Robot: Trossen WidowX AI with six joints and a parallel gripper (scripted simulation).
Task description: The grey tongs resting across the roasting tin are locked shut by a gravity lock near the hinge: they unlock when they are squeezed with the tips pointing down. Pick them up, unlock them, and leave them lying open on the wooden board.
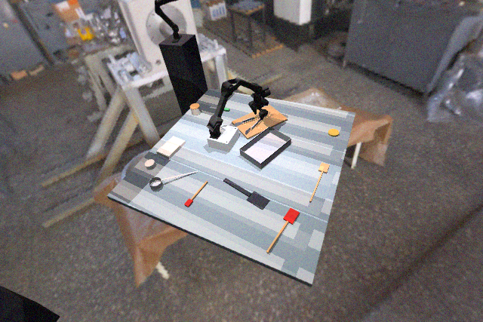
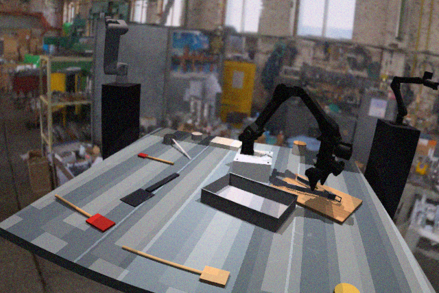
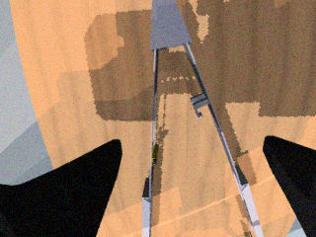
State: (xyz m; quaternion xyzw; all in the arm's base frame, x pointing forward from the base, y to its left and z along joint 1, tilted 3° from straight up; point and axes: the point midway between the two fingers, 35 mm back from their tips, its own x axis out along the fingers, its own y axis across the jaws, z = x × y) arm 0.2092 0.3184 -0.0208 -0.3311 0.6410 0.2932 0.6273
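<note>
My gripper tip is 40 mm above the wooden board. The rest, counted from my gripper tip: dark grey roasting tin 280 mm to the right, 140 mm ahead, 20 mm below; then dark grey spatula 650 mm to the right, 150 mm ahead, 40 mm below; then pale block 520 mm behind, 450 mm to the right, 30 mm below.
</note>
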